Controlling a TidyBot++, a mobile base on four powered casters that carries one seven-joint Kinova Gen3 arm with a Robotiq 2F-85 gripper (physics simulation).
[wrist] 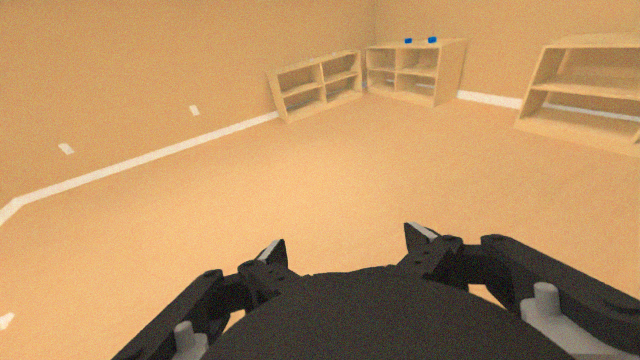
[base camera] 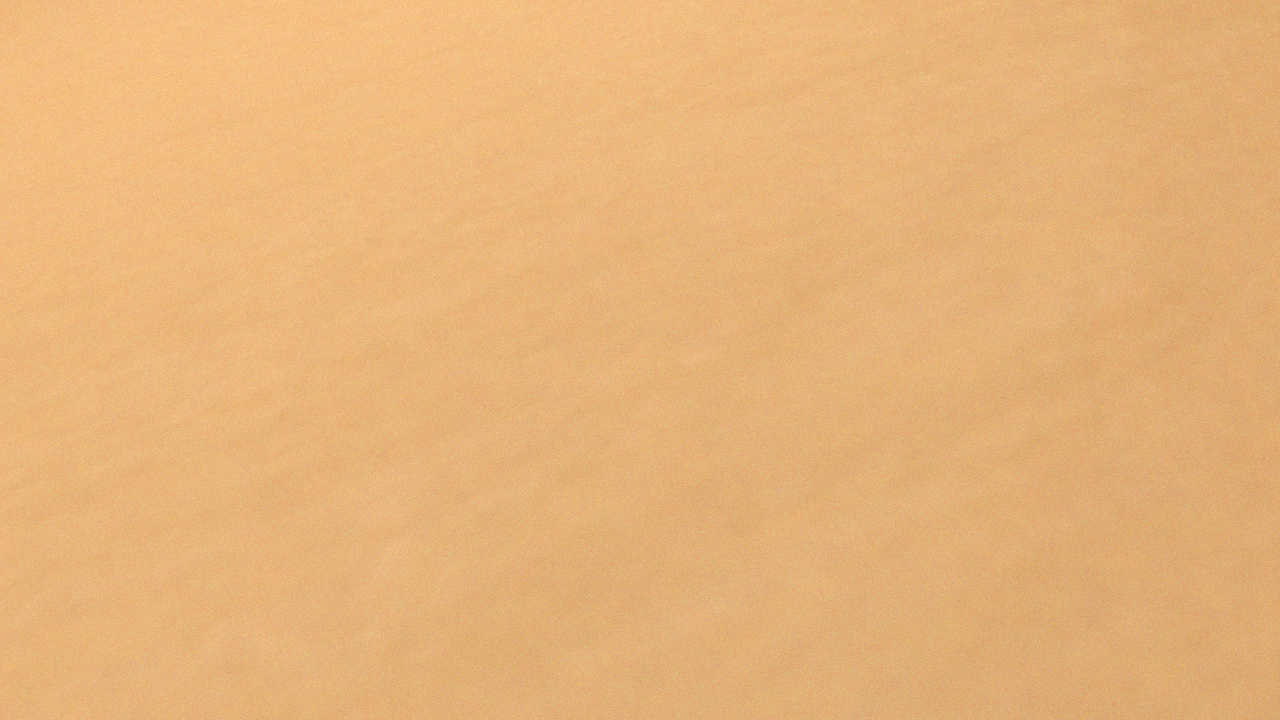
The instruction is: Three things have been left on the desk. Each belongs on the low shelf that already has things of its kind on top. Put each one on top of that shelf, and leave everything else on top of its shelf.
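Places are measured from the arm's base along level axes (x ahead, y left, z up), in centimetres.
Pixels of known places: gripper, fingertip midpoint: [wrist: 344,244].
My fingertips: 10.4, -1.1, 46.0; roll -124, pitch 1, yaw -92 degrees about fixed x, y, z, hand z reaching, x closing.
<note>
Behind a point stands the place of what it marks, as x, y, z.
Two small blue blocks [wrist: 408,40] @[295.6, -119.8, 24.4] [wrist: 432,39] @[263.8, -132.6, 24.5] lie on top of a low wooden shelf [wrist: 451,70] @[243.1, -146.6, -5.0] in the far corner, in the wrist view. A second low shelf [wrist: 278,97] @[284.9, 47.0, -7.6] stands left of it against the left wall; small pale shapes on its top are too faint to name. A third low shelf [wrist: 590,90] @[134.7, -175.7, -5.2] stands at the right, cut off by the view's edge; no thing can be made out on the part of its top that shows. My gripper [wrist: 344,244] @[10.4, -1.1, 46.1] is open and empty, far from the shelves. The desk does not show in either view.
The base camera view shows the wooden floor [base camera: 640,376] @[39.5, 4.1, -39.6]. In the wrist view a white skirting board [wrist: 150,156] @[240.1, 211.1, -34.8] runs along the left wall and behind the shelves. Small white patches [wrist: 194,110] @[269.9, 148.5, 0.4] [wrist: 66,148] @[216.0, 266.4, 0.7] show on the left wall.
</note>
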